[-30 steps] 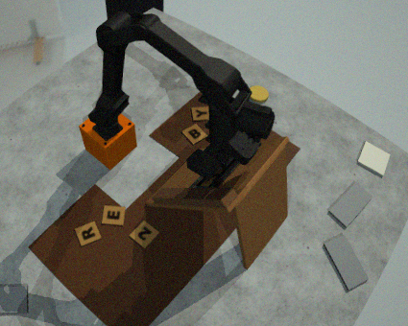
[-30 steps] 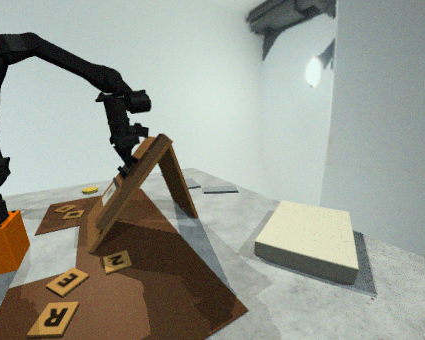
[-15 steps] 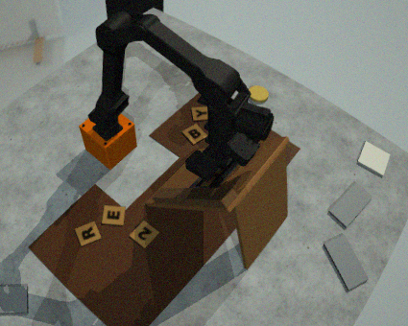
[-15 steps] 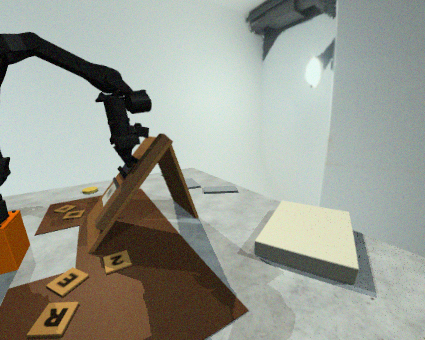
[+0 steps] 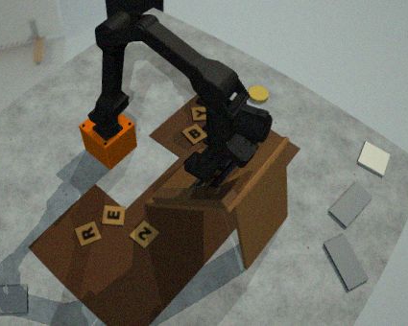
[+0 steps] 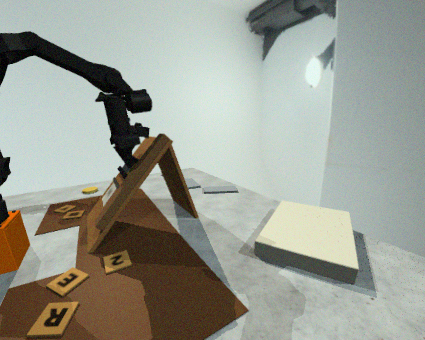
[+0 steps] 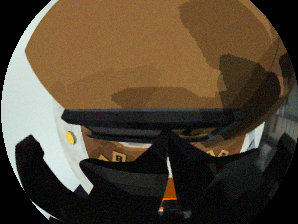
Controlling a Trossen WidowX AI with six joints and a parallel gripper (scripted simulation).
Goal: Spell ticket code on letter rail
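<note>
Right now the letter tile is 18 cm behind my gripper tip, 30 cm to the right of it and 17 cm below it. Round my gripper tip: yellow disc (16 cm behind, 42 cm to the left, 17 cm below); white ticket (7 cm behind, 5 cm to the left, 8 cm below); cream box (39 cm ahead, 35 cm to the right, 16 cm below).
</note>
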